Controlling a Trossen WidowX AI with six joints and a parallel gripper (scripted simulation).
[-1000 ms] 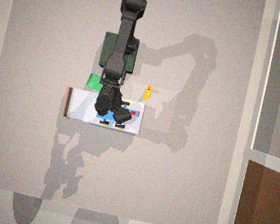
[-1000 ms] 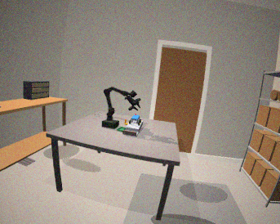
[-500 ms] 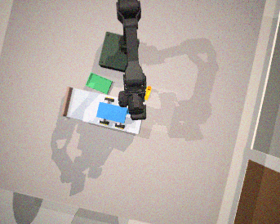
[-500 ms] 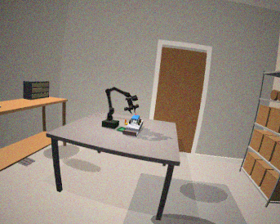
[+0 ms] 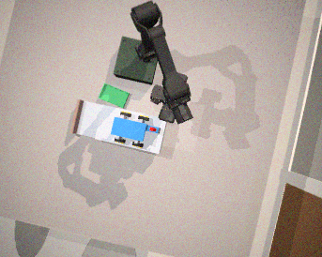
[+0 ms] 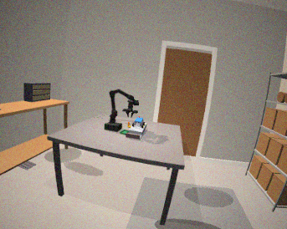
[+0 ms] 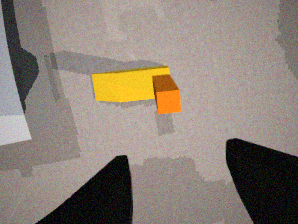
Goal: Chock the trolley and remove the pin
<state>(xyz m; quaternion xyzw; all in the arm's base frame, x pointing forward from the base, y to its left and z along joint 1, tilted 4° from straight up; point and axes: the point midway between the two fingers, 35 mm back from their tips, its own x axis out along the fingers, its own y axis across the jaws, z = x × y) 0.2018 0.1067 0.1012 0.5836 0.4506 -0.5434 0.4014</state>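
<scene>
Right now the yellow chock is 2 cm ahead of my gripper tip, 1 cm to the right of it and 11 cm below it. From my gripper tip the other things lie so: blue trolley (12 cm ahead, 16 cm to the right, 2 cm below); then green tray (2 cm behind, 26 cm to the right, 13 cm below); then red-headed stop pin (12 cm ahead, 7 cm to the right).
</scene>
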